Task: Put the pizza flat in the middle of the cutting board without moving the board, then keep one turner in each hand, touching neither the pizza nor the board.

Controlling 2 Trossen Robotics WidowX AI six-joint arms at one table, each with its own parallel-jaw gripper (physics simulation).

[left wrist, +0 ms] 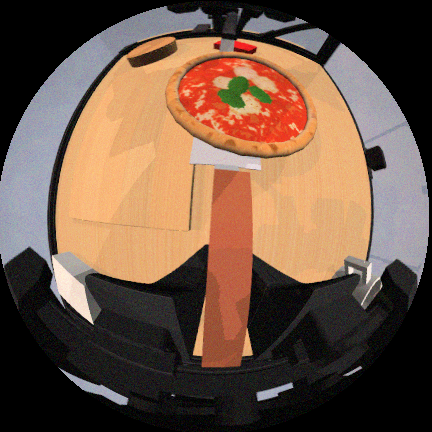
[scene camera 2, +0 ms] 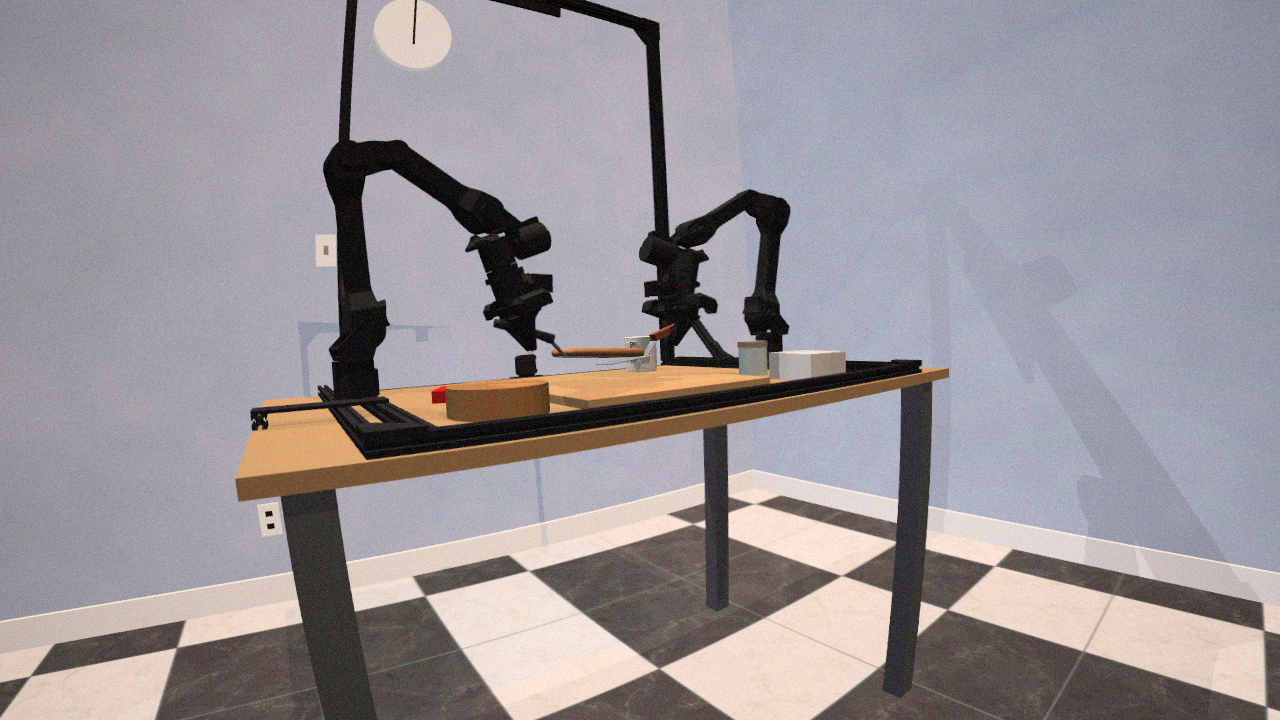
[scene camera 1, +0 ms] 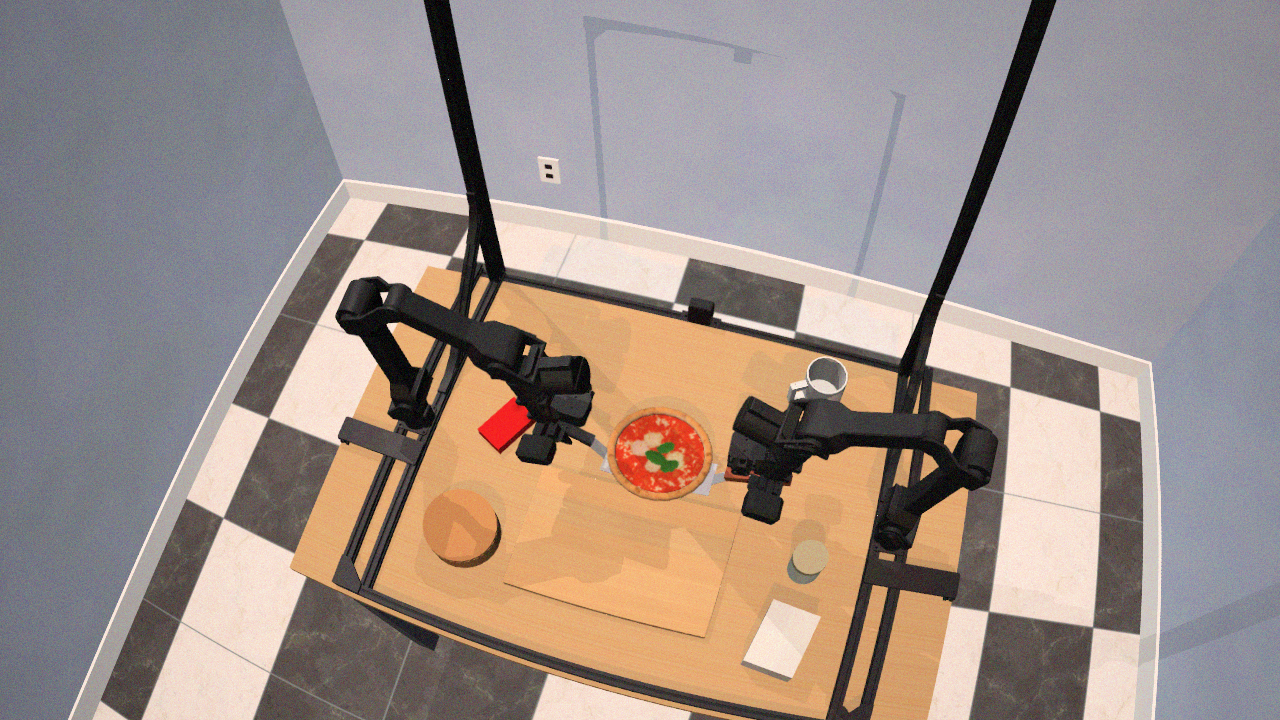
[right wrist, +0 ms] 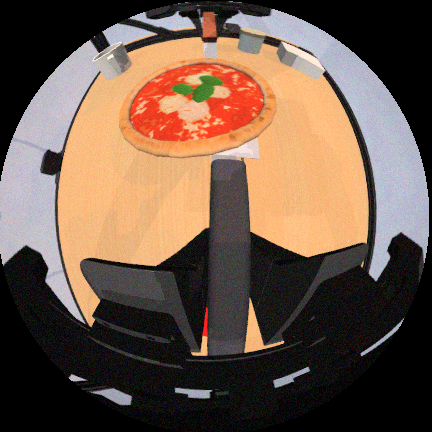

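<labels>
There's a pizza showing in scene camera 1 and the right wrist view, and you'd find it in the left wrist view [239, 102] and in scene camera 2 [600, 352] too. On the pizza, [scene camera 1: 641, 449] and [right wrist: 194, 107] are the same spot.
</labels>
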